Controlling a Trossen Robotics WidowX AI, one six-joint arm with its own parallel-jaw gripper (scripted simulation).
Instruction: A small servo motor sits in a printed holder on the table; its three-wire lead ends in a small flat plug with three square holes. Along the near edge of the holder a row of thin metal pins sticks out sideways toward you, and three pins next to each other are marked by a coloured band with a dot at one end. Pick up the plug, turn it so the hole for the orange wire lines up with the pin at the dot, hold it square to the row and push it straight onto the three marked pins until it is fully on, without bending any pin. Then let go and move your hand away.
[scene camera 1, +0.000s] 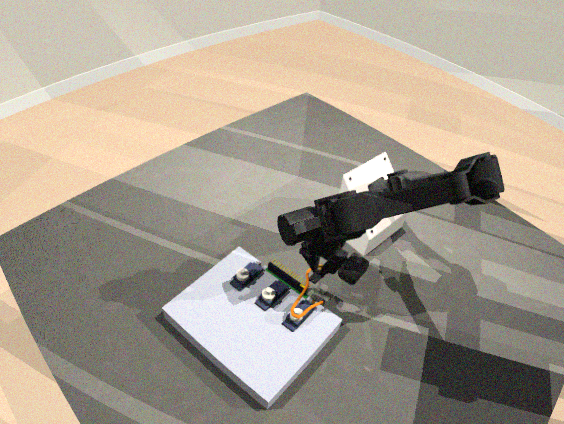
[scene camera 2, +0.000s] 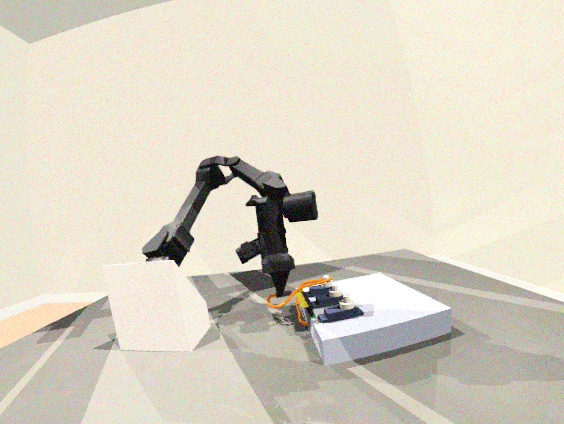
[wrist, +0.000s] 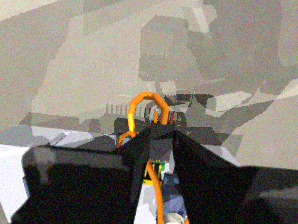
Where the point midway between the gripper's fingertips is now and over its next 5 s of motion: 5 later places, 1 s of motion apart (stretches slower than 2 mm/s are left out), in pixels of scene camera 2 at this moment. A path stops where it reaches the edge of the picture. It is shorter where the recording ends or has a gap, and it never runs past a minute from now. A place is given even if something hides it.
My gripper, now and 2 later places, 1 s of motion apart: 280, 293; 286, 293; 288, 274
